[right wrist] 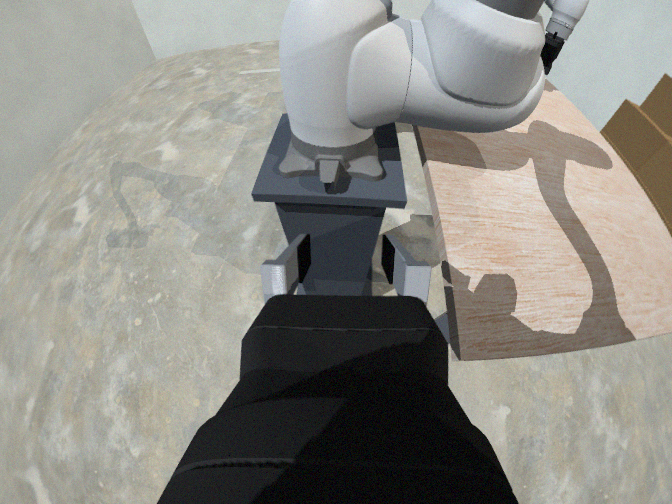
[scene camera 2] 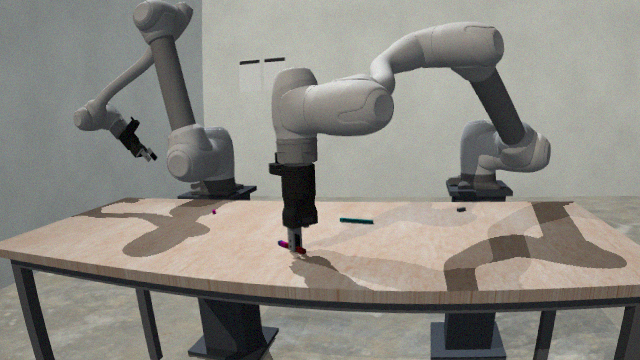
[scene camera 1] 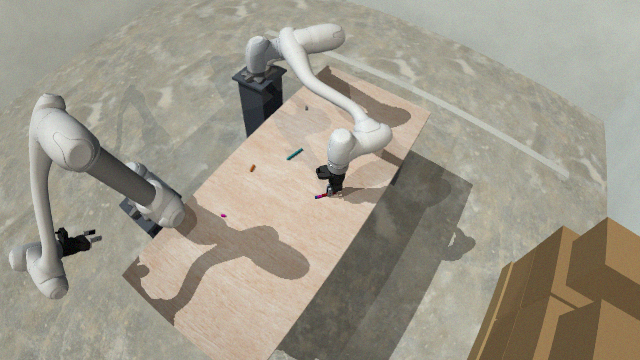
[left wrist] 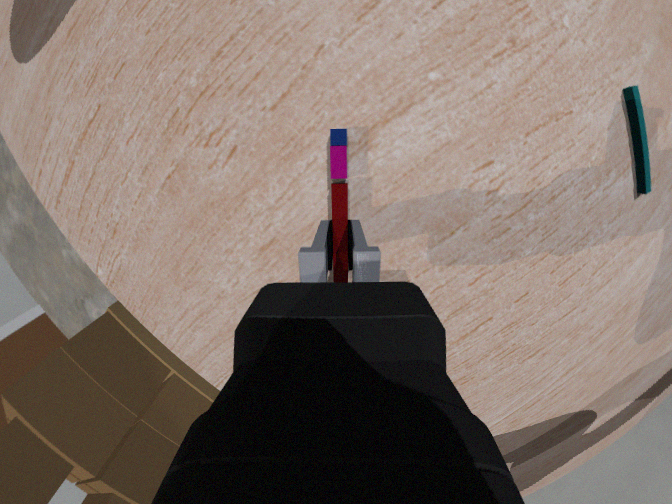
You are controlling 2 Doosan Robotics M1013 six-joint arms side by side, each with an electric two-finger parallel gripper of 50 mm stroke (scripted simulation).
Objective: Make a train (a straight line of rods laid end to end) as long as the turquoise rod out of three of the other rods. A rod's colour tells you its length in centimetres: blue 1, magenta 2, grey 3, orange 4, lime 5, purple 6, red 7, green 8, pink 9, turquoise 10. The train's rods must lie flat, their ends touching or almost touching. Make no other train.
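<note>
There is a red rod (left wrist: 339,190) that I can see. My right gripper (right wrist: 346,249) is visible to me, and so is my left gripper (scene camera 2: 295,249), which the left wrist view (left wrist: 340,235) shows too.
</note>
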